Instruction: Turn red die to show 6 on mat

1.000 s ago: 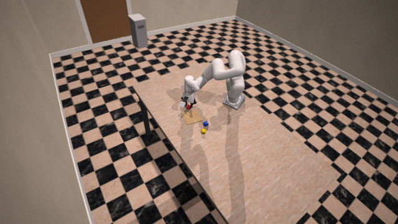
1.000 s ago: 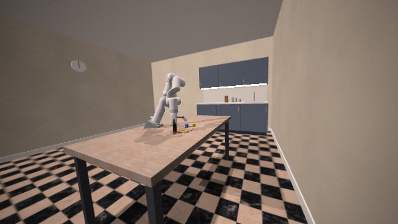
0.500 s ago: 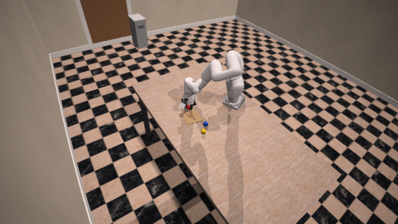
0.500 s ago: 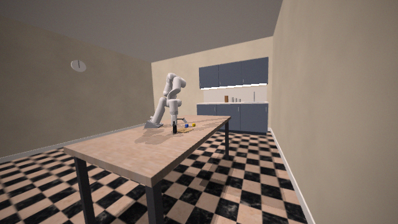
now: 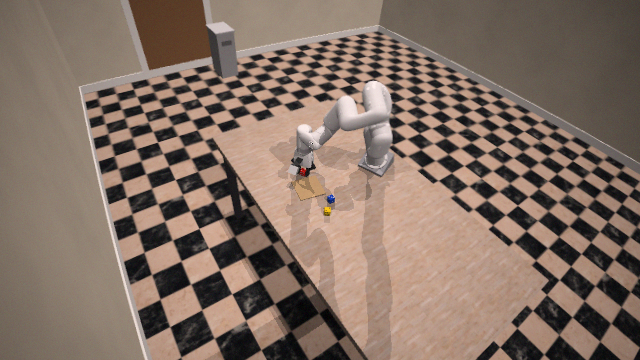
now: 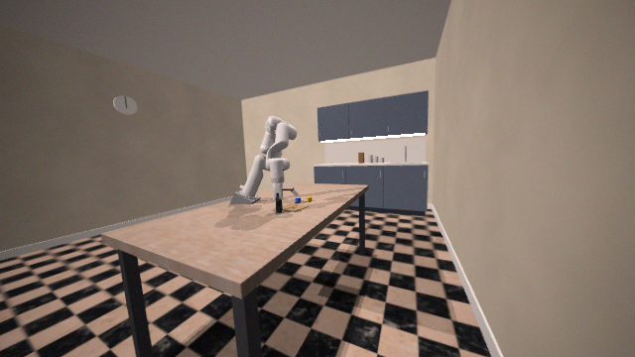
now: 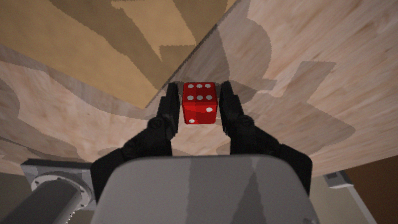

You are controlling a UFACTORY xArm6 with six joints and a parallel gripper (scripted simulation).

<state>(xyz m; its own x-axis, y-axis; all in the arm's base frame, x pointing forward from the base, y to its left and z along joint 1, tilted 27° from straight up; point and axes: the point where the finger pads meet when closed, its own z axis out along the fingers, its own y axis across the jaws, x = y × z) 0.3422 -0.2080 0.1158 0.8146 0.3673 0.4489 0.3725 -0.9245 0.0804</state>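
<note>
The red die is 10 mm below my hand. Round my hand: tan mat: 40 mm ahead, 100 mm to the left, 20 mm below; then yellow die: 80 mm ahead, 280 mm to the left, 10 mm below; then blue die: 10 mm ahead, 240 mm to the left, 10 mm below.
</note>
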